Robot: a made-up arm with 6 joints.
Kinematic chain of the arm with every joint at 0, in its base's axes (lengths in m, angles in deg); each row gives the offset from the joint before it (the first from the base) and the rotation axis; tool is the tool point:
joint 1: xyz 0 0 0.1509 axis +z
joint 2: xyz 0 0.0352 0 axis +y
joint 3: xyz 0 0 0.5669 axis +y
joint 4: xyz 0 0 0.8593 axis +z
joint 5: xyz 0 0 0 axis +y
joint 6: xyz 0 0 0.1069 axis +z
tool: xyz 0 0 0
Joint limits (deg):
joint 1: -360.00..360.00
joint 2: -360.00..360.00
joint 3: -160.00..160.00
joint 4: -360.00..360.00
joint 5: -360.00..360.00
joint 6: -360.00..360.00
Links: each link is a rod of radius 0.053 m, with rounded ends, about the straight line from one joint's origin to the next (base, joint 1, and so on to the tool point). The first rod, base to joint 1, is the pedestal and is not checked.
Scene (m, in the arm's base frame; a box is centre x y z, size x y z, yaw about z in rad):
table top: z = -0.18
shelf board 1: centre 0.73 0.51 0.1 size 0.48 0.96 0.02 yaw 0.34
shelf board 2: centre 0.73 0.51 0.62 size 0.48 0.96 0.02 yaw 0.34
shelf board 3: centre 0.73 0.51 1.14 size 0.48 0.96 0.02 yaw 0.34
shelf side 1: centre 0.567 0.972 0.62 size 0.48 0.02 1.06 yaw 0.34
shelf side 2: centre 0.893 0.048 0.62 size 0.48 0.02 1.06 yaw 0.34
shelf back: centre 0.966 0.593 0.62 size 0.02 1 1.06 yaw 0.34
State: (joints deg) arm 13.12 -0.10 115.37 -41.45 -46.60 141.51
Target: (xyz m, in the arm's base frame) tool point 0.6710 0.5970 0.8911
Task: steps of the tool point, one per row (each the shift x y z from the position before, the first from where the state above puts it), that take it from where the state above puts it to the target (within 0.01 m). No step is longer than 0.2 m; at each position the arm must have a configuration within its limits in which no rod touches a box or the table.
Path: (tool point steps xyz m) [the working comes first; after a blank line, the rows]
Joints at the target: 36.16 -2.52 85.35 -41.40 -46.07 141.51
Straight joint move there: touches shelf board 2.

1: -0.0988 -0.0460 0.0485
2: -0.1010 -0.0395 0.0228
3: -0.0975 -0.0324 -0.0021
4: -0.0884 -0.0254 -0.0247
5: -0.0744 -0.0193 -0.0444
6: 0.0194 0.0804 0.1356
7: -0.0015 0.0893 0.1326
8: -0.0246 0.0922 0.1280
9: -0.0489 0.0886 0.1225
10: 0.1088 0.0515 0.0201
11: 0.1216 0.0439 0.0004
12: 0.1312 0.0325 -0.0205

